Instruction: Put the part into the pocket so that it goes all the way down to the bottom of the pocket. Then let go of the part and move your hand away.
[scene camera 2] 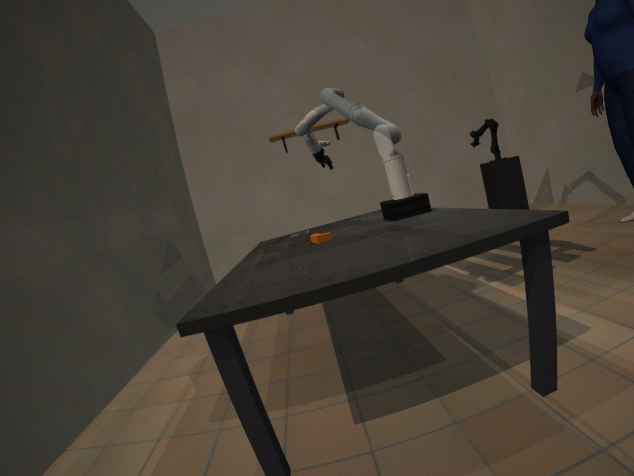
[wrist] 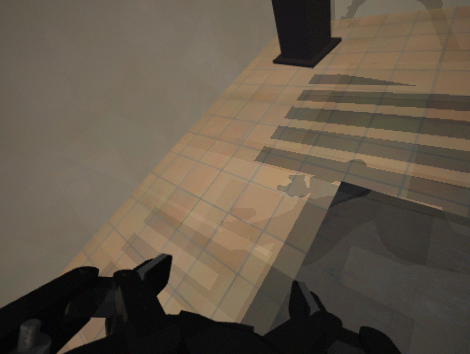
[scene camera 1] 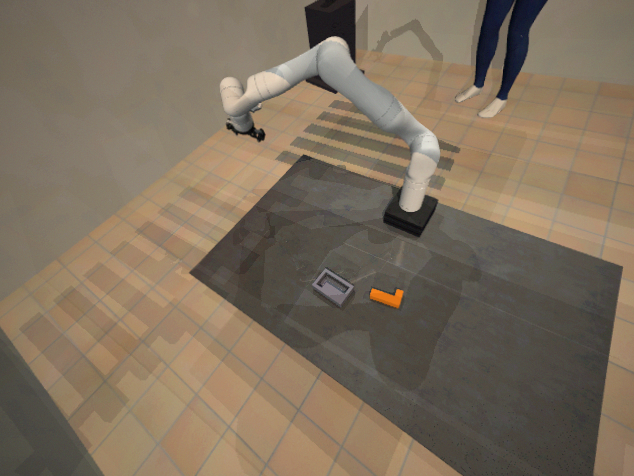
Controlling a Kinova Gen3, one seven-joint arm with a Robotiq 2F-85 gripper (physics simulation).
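Pixels of known places: gripper, fingertip midpoint: [scene camera 2: 328, 167] [wrist: 229, 281] [scene camera 1: 248, 136]; arm's base, link origin: [scene camera 2: 403, 197] [scene camera 1: 410, 203].
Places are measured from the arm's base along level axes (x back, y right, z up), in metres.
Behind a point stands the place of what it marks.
Observation:
An orange L-shaped part [scene camera 1: 384, 297] @(z -0.049, x -0.394, y -0.173 m) [scene camera 2: 321, 238] @(z -0.062, x -0.366, y -0.224 m) lies on the dark table, outside the pocket and a little apart from it. The grey block with the pocket [scene camera 1: 326, 297] @(z -0.074, x -0.535, y -0.004 m) [scene camera 2: 299, 237] @(z -0.053, x -0.480, y -0.069 m) stands beside it, left of the part in both scene views. Its recess is open at the top and looks empty in scene view 1. My gripper [scene camera 1: 246, 134] @(z 0.271, x -0.324, y 0.612 m) [scene camera 2: 326, 166] @(z 0.271, x -0.324, y 0.612 m) [wrist: 229, 281] @(z 0.271, x -0.324, y 0.612 m) is open and empty. It hangs high up, beyond the table's far left corner in scene view 1, far from both things. The part and the pocket do not show in the wrist view.
The dark table top [scene camera 1: 486, 333] @(z -0.079, x -0.257, y -0.492 m) [scene camera 2: 358, 261] @(z -0.079, x -0.234, y -0.670 m) [wrist: 380, 295] @(z -0.079, x -0.187, y 0.517 m) carries the arm's black base [scene camera 1: 409, 222] @(z -0.008, x -0.079, y -0.054 m) [scene camera 2: 407, 207] @(z -0.038, x -0.006, y -0.097 m). A dark pedestal [scene camera 1: 332, 35] [scene camera 2: 504, 184] [wrist: 304, 30] stands behind on the floor. A wall shelf [scene camera 2: 279, 137] is behind the arm. A person [scene camera 1: 512, 46] [scene camera 2: 617, 56] stands at the right.

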